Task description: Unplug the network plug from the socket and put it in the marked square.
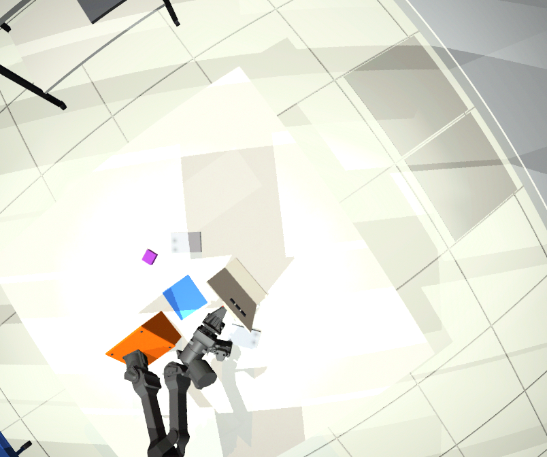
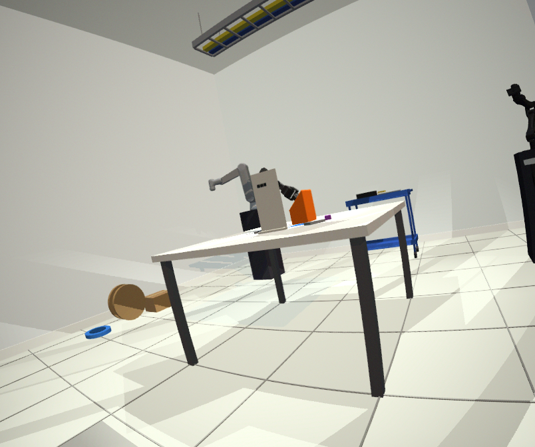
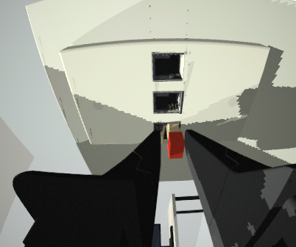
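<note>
The network plug lies right at my gripper tip. Round my gripper tip: upright beige panel 110 mm below, 30 mm ahead, 10 mm to the right; blue marked square 280 mm below, 180 mm behind, 50 mm to the left.
</note>
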